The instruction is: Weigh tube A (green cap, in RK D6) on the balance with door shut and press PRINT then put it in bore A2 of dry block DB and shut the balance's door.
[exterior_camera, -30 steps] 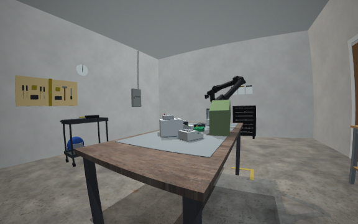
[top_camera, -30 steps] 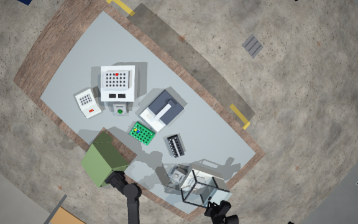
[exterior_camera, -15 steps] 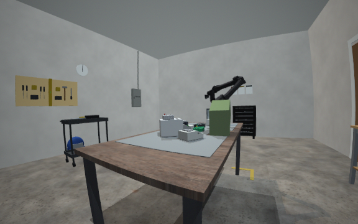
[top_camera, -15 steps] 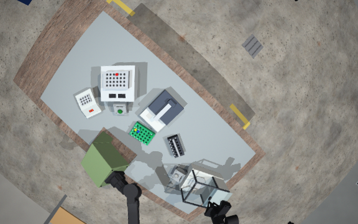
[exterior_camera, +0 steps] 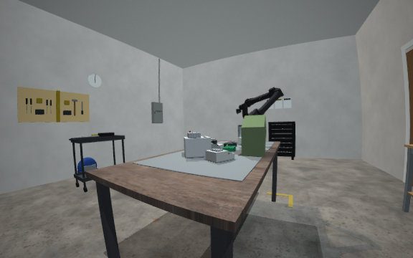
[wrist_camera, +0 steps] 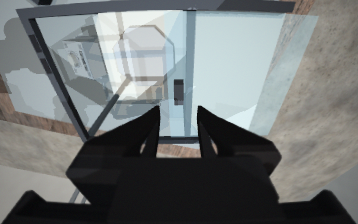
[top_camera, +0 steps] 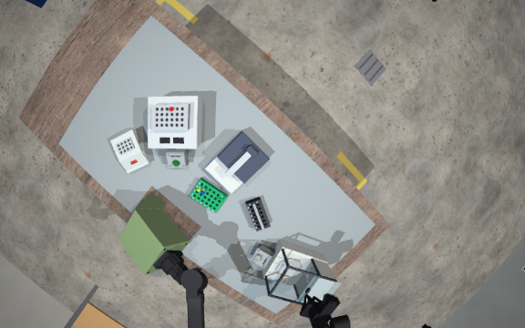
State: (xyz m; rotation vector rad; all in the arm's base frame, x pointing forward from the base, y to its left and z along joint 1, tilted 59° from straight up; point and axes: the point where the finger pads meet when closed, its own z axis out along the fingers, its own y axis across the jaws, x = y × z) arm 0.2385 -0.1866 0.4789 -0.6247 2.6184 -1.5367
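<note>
Now: hand 10 mm short of the sliding door, 30 mm to the left of it and 50 mm above it. Also, from my hand: magnet block MG (60 mm ahead, 330 mm to the left, 240 mm below); then white print key (70 mm behind, 200 mm to the left, 190 mm below); then balance pan (20 mm behind, 60 mm to the left, 180 mm below).
</note>
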